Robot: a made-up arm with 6 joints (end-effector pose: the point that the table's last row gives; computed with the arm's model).
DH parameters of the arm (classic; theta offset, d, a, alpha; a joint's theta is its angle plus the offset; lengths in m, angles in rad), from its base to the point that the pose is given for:
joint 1: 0 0.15 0 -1.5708
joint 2: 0.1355 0 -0.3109 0
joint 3: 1.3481 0 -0.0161 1.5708
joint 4: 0 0.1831 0 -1.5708
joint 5: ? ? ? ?
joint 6: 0 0.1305 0 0
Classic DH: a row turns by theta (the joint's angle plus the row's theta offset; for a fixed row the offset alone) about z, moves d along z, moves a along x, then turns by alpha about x.
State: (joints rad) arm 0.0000 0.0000 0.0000 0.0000 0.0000 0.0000
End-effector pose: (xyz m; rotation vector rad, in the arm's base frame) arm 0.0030 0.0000 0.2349 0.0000 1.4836 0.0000
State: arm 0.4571 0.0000 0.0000 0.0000 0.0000 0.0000
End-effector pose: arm 0.0027 0.0013 0.2349 -0.3386 1.4556 0.3695
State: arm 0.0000 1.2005 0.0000 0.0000 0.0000 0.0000
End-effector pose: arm 0.0803 0.0000 0.1780 0.0000 2.6841 0.0000
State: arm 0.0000 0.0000 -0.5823 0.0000 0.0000 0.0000
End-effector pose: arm -0.0719 0.0000 0.3989 0.0000 0.9013 0.0000
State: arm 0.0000 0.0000 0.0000 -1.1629 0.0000 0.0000
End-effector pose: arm 0.0030 -0.0004 0.2352 -0.8546 1.3003 -0.9326
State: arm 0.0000 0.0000 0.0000 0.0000 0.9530 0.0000
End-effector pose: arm -0.0428 0.0000 0.1243 0.0000 2.4366 0.0000
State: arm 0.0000 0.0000 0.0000 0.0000 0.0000 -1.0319
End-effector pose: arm 0.0030 0.0000 0.2349 -0.7599 1.3397 -0.8292
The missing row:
joint 5: 0 0 0.0004 1.5708
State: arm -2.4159 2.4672 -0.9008 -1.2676 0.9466 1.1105
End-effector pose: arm -0.2729 -0.1067 0.0502 -2.0283 -0.9037 0.0756
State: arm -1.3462 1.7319 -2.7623 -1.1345 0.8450 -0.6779
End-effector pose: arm -0.0349 -0.2455 0.6785 -0.7906 -1.3294 2.5236
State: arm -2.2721 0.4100 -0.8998 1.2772 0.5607 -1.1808
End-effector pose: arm 0.0624 -0.0296 0.4679 0.9773 1.0093 -1.5952
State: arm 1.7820 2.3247 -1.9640 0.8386 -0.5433 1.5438
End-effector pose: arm -0.0648 0.5404 0.3248 -0.8595 -1.6468 -1.9677
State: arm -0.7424 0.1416 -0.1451 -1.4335 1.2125 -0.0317
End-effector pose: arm -0.1346 -0.0410 0.2551 -0.5160 -2.1392 1.9807
